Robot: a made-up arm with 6 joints. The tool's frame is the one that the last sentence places. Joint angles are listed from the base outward.
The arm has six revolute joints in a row. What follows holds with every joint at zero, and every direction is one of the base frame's.
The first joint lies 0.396 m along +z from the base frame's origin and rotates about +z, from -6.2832 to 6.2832 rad.
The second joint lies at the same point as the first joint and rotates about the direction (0, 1, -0.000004), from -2.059 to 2.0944 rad.
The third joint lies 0.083 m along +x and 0.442 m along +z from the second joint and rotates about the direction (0, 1, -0.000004), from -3.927 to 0.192 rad.
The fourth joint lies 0.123 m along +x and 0.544 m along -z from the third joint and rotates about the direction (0, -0.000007, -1), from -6.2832 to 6.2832 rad.
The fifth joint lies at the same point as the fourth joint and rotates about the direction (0, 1, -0.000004), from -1.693 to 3.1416 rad.
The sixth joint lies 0.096 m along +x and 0.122 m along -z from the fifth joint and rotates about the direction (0, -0.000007, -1), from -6.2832 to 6.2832 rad.
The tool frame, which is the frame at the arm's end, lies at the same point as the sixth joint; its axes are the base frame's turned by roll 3.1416, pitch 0 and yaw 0 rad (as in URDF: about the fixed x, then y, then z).
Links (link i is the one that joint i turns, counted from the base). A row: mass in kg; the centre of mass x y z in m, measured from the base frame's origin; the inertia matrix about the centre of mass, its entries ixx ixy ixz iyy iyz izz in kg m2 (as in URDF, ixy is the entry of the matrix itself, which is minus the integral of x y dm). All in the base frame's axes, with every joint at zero. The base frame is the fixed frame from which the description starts. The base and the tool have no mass.
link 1: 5.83; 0.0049 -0.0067 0.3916; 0.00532 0 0 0.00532 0 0.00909
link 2: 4.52; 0.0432 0.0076 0.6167; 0.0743 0 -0.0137 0.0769 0 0.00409
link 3: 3.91; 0.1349 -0.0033 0.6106; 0.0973 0 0.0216 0.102 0 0.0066
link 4: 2.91; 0.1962 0.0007 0.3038; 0.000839 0 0 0.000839 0 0.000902
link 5: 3.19; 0.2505 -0.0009 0.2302; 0.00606 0 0.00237 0.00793 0 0.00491
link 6: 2.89; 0.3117 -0.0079 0.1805; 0.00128 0 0 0.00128 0 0.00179
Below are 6 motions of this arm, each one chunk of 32 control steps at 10 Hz.
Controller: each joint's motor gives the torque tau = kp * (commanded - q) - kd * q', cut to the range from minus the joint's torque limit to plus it. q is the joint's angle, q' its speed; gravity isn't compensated. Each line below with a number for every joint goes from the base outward.
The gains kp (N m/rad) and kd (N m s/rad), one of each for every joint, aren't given. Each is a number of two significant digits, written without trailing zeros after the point. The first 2 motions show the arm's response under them.
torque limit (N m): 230 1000 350 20 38 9.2
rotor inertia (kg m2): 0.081 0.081 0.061 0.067 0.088 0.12
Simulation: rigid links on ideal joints. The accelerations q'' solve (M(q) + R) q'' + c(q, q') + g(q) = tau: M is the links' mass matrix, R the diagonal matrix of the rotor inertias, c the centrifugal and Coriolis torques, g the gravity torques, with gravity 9.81 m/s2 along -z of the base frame. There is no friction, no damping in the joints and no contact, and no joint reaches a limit. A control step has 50 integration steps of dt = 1/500 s. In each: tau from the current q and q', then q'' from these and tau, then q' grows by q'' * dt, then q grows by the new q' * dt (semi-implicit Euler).
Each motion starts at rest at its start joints. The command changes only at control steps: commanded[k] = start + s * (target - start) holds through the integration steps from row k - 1 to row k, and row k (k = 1, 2, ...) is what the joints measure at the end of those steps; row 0 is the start. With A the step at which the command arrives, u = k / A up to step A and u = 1 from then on. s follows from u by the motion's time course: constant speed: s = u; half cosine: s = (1 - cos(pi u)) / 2; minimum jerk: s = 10 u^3 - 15 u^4 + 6 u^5; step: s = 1 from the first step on.
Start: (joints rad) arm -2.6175 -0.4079 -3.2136 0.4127 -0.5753 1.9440
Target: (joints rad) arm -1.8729 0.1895 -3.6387 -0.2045 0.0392 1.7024
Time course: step
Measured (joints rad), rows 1 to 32:
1: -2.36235 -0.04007 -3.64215 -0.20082 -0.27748 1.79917
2: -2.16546 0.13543 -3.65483 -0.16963 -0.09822 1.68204
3: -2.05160 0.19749 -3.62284 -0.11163 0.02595 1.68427
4: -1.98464 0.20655 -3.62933 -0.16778 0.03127 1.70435
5: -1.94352 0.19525 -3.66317 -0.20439 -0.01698 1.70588
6: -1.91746 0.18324 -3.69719 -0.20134 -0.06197 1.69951
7: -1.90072 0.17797 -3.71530 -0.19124 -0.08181 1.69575
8: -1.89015 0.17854 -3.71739 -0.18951 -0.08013 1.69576
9: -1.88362 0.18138 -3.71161 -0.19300 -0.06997 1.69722
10: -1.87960 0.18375 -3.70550 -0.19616 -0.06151 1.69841
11: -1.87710 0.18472 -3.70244 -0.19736 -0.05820 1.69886
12: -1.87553 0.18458 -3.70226 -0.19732 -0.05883 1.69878
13: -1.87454 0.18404 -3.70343 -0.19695 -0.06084 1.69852
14: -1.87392 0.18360 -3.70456 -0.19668 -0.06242 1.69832
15: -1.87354 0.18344 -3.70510 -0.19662 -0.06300 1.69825
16: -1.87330 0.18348 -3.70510 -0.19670 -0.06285 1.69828
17: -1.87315 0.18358 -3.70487 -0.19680 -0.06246 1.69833
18: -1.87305 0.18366 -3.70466 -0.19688 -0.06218 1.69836
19: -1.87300 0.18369 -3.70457 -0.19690 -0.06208 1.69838
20: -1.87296 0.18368 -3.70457 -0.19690 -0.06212 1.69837
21: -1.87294 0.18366 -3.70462 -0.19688 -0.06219 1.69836
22: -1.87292 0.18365 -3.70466 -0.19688 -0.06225 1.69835
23: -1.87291 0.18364 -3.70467 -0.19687 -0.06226 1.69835
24: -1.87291 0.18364 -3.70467 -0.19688 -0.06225 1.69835
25: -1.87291 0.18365 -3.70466 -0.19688 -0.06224 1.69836
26: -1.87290 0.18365 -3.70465 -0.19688 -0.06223 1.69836
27: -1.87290 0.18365 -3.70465 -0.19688 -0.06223 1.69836
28: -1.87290 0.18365 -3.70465 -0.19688 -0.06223 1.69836
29: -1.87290 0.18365 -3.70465 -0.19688 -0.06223 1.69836
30: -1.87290 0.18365 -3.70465 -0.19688 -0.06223 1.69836
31: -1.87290 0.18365 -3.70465 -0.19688 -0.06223 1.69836
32: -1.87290 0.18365 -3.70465 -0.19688 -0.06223 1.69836
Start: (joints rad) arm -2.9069 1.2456 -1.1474 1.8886 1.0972 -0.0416
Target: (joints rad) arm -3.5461 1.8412 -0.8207 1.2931 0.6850 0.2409
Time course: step
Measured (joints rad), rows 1 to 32:
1: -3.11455 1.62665 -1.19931 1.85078 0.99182 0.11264
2: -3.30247 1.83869 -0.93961 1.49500 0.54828 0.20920
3: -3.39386 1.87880 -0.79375 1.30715 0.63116 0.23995
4: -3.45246 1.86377 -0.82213 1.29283 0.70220 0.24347
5: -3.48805 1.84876 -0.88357 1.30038 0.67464 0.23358
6: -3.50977 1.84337 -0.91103 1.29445 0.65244 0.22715
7: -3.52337 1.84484 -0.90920 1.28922 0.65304 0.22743
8: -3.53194 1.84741 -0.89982 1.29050 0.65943 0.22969
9: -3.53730 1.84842 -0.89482 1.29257 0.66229 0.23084
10: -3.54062 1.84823 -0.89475 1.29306 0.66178 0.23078
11: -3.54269 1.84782 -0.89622 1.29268 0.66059 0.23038
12: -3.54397 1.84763 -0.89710 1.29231 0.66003 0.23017
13: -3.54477 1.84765 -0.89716 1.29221 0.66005 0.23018
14: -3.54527 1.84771 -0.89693 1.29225 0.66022 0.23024
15: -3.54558 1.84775 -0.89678 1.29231 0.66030 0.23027
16: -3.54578 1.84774 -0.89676 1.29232 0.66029 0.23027
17: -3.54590 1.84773 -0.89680 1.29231 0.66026 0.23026
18: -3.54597 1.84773 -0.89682 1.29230 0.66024 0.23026
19: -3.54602 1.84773 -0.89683 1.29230 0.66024 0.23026
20: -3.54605 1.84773 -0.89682 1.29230 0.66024 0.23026
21: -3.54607 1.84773 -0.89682 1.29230 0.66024 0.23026
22: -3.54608 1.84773 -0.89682 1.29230 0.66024 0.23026
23: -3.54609 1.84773 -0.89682 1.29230 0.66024 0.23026
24: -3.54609 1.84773 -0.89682 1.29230 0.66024 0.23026
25: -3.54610 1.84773 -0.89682 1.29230 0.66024 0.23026
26: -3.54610 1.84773 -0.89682 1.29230 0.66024 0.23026
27: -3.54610 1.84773 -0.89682 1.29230 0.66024 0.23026
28: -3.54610 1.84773 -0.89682 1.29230 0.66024 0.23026
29: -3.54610 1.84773 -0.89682 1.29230 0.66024 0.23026
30: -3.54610 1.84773 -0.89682 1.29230 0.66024 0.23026
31: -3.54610 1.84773 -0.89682 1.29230 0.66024 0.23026
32: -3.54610 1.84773 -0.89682 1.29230 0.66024 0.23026
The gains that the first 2 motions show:
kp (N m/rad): 460 2400 580 25 56 30
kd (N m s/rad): 100 190 58 1.9 4.4 2.4
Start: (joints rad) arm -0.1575 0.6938 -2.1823 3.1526 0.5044 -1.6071
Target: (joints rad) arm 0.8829 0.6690 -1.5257 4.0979 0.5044 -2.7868
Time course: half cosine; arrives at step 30
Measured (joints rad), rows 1 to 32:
1: -0.15708 0.71126 -2.15019 3.15556 0.48088 -1.60830
2: -0.15499 0.73676 -2.09106 3.16717 0.41395 -1.60978
3: -0.14951 0.75132 -2.04603 3.18131 0.37129 -1.61820
4: -0.13940 0.75232 -2.02714 3.19574 0.36990 -1.63758
5: -0.12412 0.74622 -2.02351 3.21368 0.38951 -1.66600
6: -0.10352 0.73994 -2.01936 3.23728 0.40766 -1.70021
7: -0.07767 0.73675 -2.00611 3.26632 0.41530 -1.73841
8: -0.04679 0.73635 -1.98346 3.29962 0.41467 -1.78035
9: -0.01122 0.73693 -1.95526 3.33617 0.41172 -1.82630
10: 0.02863 0.73702 -1.92525 3.37549 0.41073 -1.87636
11: 0.07224 0.73614 -1.89517 3.41742 0.41273 -1.93018
12: 0.11906 0.73461 -1.86495 3.46173 0.41661 -1.98705
13: 0.16852 0.73290 -1.83395 3.50795 0.42089 -2.04616
14: 0.22009 0.73128 -1.80181 3.55547 0.42479 -2.10674
15: 0.27321 0.72979 -1.76878 3.60371 0.42829 -2.16813
16: 0.32730 0.72833 -1.73542 3.65214 0.43171 -2.22970
17: 0.38175 0.72682 -1.70232 3.70028 0.43527 -2.29083
18: 0.43596 0.72525 -1.66995 3.74763 0.43899 -2.35086
19: 0.48929 0.72366 -1.63861 3.79367 0.44275 -2.40913
20: 0.54117 0.72210 -1.60859 3.83787 0.44643 -2.46499
21: 0.59102 0.72061 -1.58015 3.87970 0.44993 -2.51780
22: 0.63829 0.71920 -1.55359 3.91870 0.45322 -2.56701
23: 0.68248 0.71789 -1.52922 3.95441 0.45628 -2.61205
24: 0.72312 0.71669 -1.50730 3.98645 0.45908 -2.65244
25: 0.75976 0.71561 -1.48808 4.01445 0.46159 -2.68774
26: 0.79203 0.71468 -1.47174 4.03808 0.46379 -2.71755
27: 0.81959 0.71390 -1.45847 4.05707 0.46565 -2.74153
28: 0.84216 0.71329 -1.44841 4.07122 0.46714 -2.75943
29: 0.85950 0.71286 -1.44166 4.08034 0.46825 -2.77104
30: 0.87144 0.71261 -1.43829 4.08434 0.46896 -2.77623
31: 0.87843 0.71239 -1.43750 4.08492 0.47006 -2.77695
32: 0.88181 0.71212 -1.43780 4.08472 0.47181 -2.77658

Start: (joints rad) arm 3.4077 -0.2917 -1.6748 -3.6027 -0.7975 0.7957
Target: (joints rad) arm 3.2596 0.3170 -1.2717 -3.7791 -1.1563 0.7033
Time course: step
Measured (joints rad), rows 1 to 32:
1: 3.36847 0.07331 -1.62548 -3.89093 -1.13683 0.75124
2: 3.32328 0.34106 -1.27701 -3.85963 -0.85306 0.72025
3: 3.28898 0.39848 -1.09896 -3.53028 -0.85511 0.70917
4: 3.28123 0.37386 -1.11811 -3.51606 -1.01875 0.70231
5: 3.27524 0.35187 -1.18013 -3.67236 -1.07086 0.70474
6: 3.26643 0.34547 -1.20470 -3.75893 -1.07776 0.70710
7: 3.26045 0.34727 -1.20251 -3.74037 -1.07283 0.70726
8: 3.25899 0.35011 -1.19440 -3.69506 -1.06613 0.70726
9: 3.25976 0.35123 -1.19036 -3.67592 -1.06326 0.70742
10: 3.26033 0.35101 -1.19052 -3.68068 -1.06369 0.70743
11: 3.26016 0.35054 -1.19184 -3.68967 -1.06484 0.70733
12: 3.25978 0.35034 -1.19256 -3.69305 -1.06541 0.70727
13: 3.25956 0.35037 -1.19255 -3.69195 -1.06539 0.70728
14: 3.25955 0.35045 -1.19232 -3.69019 -1.06519 0.70731
15: 3.25960 0.35048 -1.19219 -3.68956 -1.06509 0.70732
16: 3.25962 0.35048 -1.19219 -3.68977 -1.06509 0.70732
17: 3.25962 0.35047 -1.19224 -3.69009 -1.06512 0.70732
18: 3.25960 0.35046 -1.19226 -3.69020 -1.06514 0.70731
19: 3.25960 0.35046 -1.19226 -3.69016 -1.06514 0.70731
20: 3.25960 0.35046 -1.19225 -3.69010 -1.06513 0.70732
21: 3.25960 0.35046 -1.19225 -3.69008 -1.06513 0.70732
22: 3.25960 0.35046 -1.19225 -3.69009 -1.06513 0.70732
23: 3.25960 0.35046 -1.19225 -3.69010 -1.06513 0.70732
24: 3.25960 0.35046 -1.19225 -3.69010 -1.06513 0.70732
25: 3.25960 0.35046 -1.19225 -3.69010 -1.06513 0.70732
26: 3.25960 0.35046 -1.19225 -3.69010 -1.06513 0.70732
27: 3.25960 0.35046 -1.19225 -3.69010 -1.06513 0.70732
28: 3.25960 0.35046 -1.19225 -3.69010 -1.06513 0.70732
29: 3.25960 0.35046 -1.19225 -3.69010 -1.06513 0.70732
30: 3.25960 0.35046 -1.19225 -3.69010 -1.06513 0.70732
31: 3.25960 0.35046 -1.19225 -3.69010 -1.06513 0.70732
32: 3.25960 0.35046 -1.19225 -3.69010 -1.06513 0.70732

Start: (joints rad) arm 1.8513 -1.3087 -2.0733 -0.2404 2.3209 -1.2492
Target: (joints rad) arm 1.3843 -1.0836 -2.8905 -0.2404 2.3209 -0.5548
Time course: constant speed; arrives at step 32
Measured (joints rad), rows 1 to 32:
1: 1.84774 -1.31943 -2.09440 -0.24108 2.39180 -1.23792
2: 1.83921 -1.32880 -2.14161 -0.25650 2.44198 -1.21831
3: 1.82817 -1.32936 -2.18318 -0.27560 2.44846 -1.19557
4: 1.81588 -1.32303 -2.21286 -0.28266 2.44397 -1.17266
5: 1.80252 -1.31423 -2.23657 -0.27778 2.43966 -1.15050
6: 1.78829 -1.30582 -2.26010 -0.27026 2.43735 -1.12881
7: 1.77364 -1.29855 -2.28569 -0.26686 2.43653 -1.10713
8: 1.75896 -1.29203 -2.31294 -0.26820 2.43626 -1.08526
9: 1.74439 -1.28568 -2.34078 -0.27172 2.43592 -1.06326
10: 1.72990 -1.27918 -2.36844 -0.27503 2.43529 -1.04122
11: 1.71540 -1.27250 -2.39576 -0.27728 2.43444 -1.01922
12: 1.70085 -1.26572 -2.42282 -0.27876 2.43347 -0.99725
13: 1.68625 -1.25893 -2.44982 -0.28001 2.43247 -0.97528
14: 1.67164 -1.25215 -2.47683 -0.28140 2.43144 -0.95331
15: 1.65702 -1.24540 -2.50386 -0.28301 2.43039 -0.93132
16: 1.64242 -1.23864 -2.53090 -0.28476 2.42928 -0.90932
17: 1.62782 -1.23188 -2.55791 -0.28653 2.42812 -0.88731
18: 1.61322 -1.22511 -2.58489 -0.28828 2.42690 -0.86531
19: 1.59863 -1.21832 -2.61182 -0.29000 2.42562 -0.84329
20: 1.58403 -1.21152 -2.63873 -0.29171 2.42430 -0.82128
21: 1.56942 -1.20471 -2.66561 -0.29341 2.42293 -0.79927
22: 1.55482 -1.19790 -2.69246 -0.29512 2.42150 -0.77725
23: 1.54022 -1.19108 -2.71929 -0.29684 2.42004 -0.75523
24: 1.52562 -1.18424 -2.74608 -0.29855 2.41852 -0.73322
25: 1.51102 -1.17740 -2.77284 -0.30026 2.41696 -0.71120
26: 1.49641 -1.17055 -2.79957 -0.30197 2.41535 -0.68918
27: 1.48181 -1.16370 -2.82627 -0.30366 2.41370 -0.66717
28: 1.46721 -1.15683 -2.85294 -0.30534 2.41201 -0.64515
29: 1.45261 -1.14995 -2.87957 -0.30702 2.41027 -0.62314
30: 1.43800 -1.14306 -2.90618 -0.30868 2.40849 -0.60114
31: 1.42340 -1.13617 -2.93275 -0.31032 2.40668 -0.57914
32: 1.40880 -1.12926 -2.95929 -0.31195 2.40482 -0.55714

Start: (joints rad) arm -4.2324 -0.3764 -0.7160 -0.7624 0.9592 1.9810
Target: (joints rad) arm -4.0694 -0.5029 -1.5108 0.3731 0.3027 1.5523
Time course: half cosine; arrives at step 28
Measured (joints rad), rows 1 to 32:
1: -4.23183 -0.36637 -0.67530 -0.74269 0.96863 1.98101
2: -4.23139 -0.35751 -0.62892 -0.68716 1.00346 1.98233
3: -4.23071 -0.35697 -0.61871 -0.65355 1.01182 1.97901
4: -4.22874 -0.36051 -0.63569 -0.64167 0.99293 1.96961
5: -4.22562 -0.36494 -0.66166 -0.62636 0.96895 1.95712
6: -4.22161 -0.36922 -0.68800 -0.59764 0.94941 1.94341
7: -4.21686 -0.37352 -0.71464 -0.55897 0.93207 1.92831
8: -4.21135 -0.37825 -0.74386 -0.51513 0.91295 1.91129
9: -4.20511 -0.38361 -0.77683 -0.46808 0.89048 1.89233
10: -4.19816 -0.38955 -0.81331 -0.41801 0.86504 1.87173
11: -4.19061 -0.39595 -0.85254 -0.36495 0.83747 1.84989
12: -4.18256 -0.40268 -0.89382 -0.30924 0.80832 1.82712
13: -4.17410 -0.40967 -0.93662 -0.25145 0.77781 1.80367
14: -4.16534 -0.41685 -0.98049 -0.19224 0.74606 1.77984
15: -4.15641 -0.42415 -1.02496 -0.13224 0.71325 1.75592
16: -4.14740 -0.43150 -1.06952 -0.07208 0.67966 1.73219
17: -4.13845 -0.43879 -1.11362 -0.01242 0.64565 1.70895
18: -4.12967 -0.44595 -1.15669 0.04605 0.61163 1.68650
19: -4.12118 -0.45287 -1.19818 0.10257 0.57807 1.66510
20: -4.11308 -0.45946 -1.23752 0.15640 0.54547 1.64503
21: -4.10549 -0.46561 -1.27418 0.20672 0.51439 1.62654
22: -4.09849 -0.47124 -1.30763 0.25276 0.48543 1.60986
23: -4.09216 -0.47625 -1.33740 0.29373 0.45919 1.59520
24: -4.08659 -0.48055 -1.36303 0.32893 0.43626 1.58276
25: -4.08183 -0.48407 -1.38413 0.35770 0.41717 1.57270
26: -4.07793 -0.48675 -1.40039 0.37950 0.40241 1.56517
27: -4.07494 -0.48855 -1.41154 0.39390 0.39236 1.56026
28: -4.07288 -0.48941 -1.41741 0.40062 0.38730 1.55804
29: -4.07159 -0.48941 -1.41888 0.40222 0.38683 1.55776
30: -4.07075 -0.48891 -1.41806 0.40259 0.38889 1.55805
31: -4.07021 -0.48844 -1.41685 0.40288 0.39097 1.55822
32: -4.06988 -0.48823 -1.41616 0.40296 0.39192 1.55824

